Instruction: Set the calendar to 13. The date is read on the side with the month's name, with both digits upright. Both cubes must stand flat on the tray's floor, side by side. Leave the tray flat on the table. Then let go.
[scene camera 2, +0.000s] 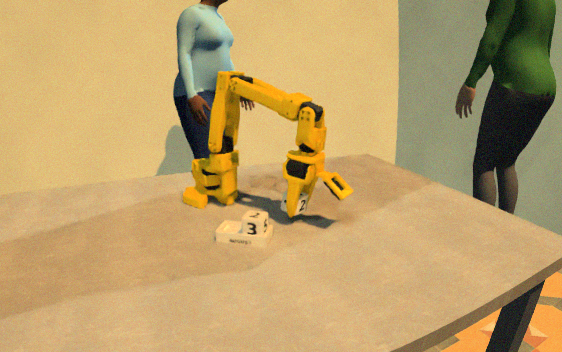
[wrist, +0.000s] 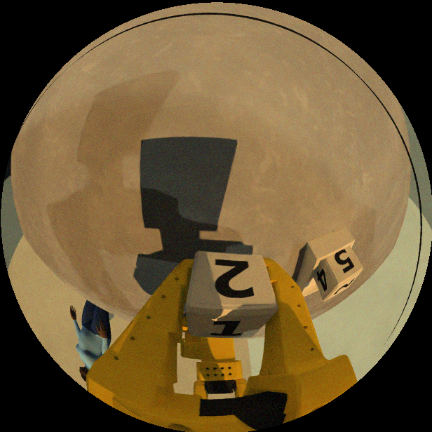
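The white tray (scene camera 2: 227, 239) (wrist: 327, 244) stands flat on the table, its blurred month name on the front wall in the scene view. One white cube (scene camera 2: 255, 225) (wrist: 340, 270) stands in the tray's right half in the scene view, with an upright 3 in front and a 2 on top; its 5 and 4 show in the wrist view. The tray's left half is empty. My gripper (scene camera 2: 295, 210) (wrist: 228, 265) is shut on the other white cube (scene camera 2: 300, 204) (wrist: 232, 282), behind and right of the tray, seemingly a little above the table. A 2 and a 1 show on this cube in the wrist view.
The table (scene camera 2: 200, 310) (wrist: 300, 125) extends around the tray, with its right edge far from the arm. The arm's base (scene camera 2: 225, 180) stands behind and left of the tray. Two people stand beyond the table.
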